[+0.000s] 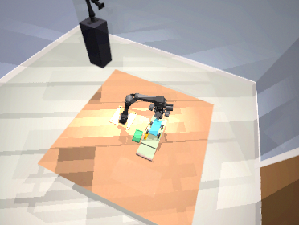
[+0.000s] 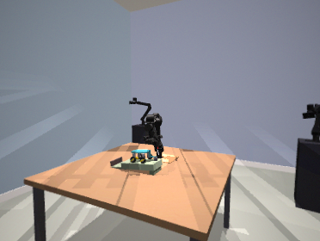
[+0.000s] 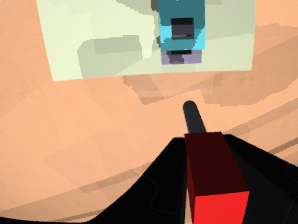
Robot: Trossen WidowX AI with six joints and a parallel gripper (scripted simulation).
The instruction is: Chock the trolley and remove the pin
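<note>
The green tray is 90 mm behind my gripper tip, 230 mm to the right of it and 180 mm below it. Round my gripper tip: ramp: 30 mm ahead, 130 mm to the right, 130 mm below; red-headed stop pin: right at my gripper tip; blue trolley: 30 mm ahead, 130 mm to the right, 70 mm below.
</note>
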